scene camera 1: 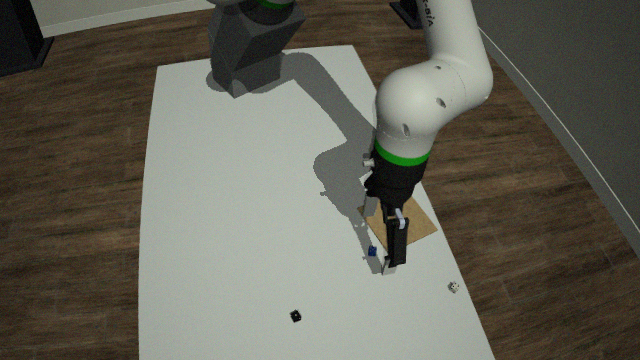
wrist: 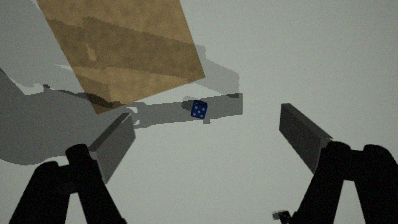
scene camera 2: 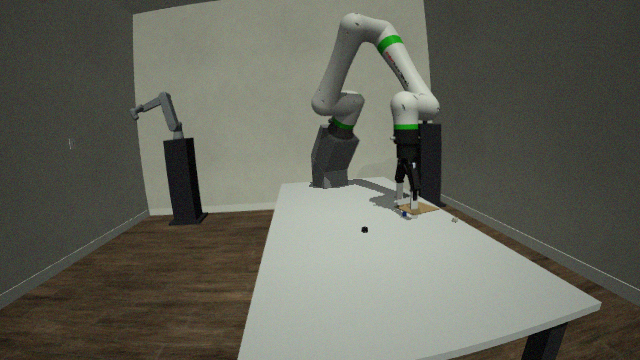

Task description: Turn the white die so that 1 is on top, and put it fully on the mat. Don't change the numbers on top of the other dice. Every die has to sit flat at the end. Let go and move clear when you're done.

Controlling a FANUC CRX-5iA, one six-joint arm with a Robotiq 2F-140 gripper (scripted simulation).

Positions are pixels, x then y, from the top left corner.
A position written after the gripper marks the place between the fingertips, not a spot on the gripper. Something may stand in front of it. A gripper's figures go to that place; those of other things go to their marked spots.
The gripper (scene camera 1: 377,242) is 0.92 m from the lens. A mat (scene camera 1: 420,225): 1.02 m from the lens.
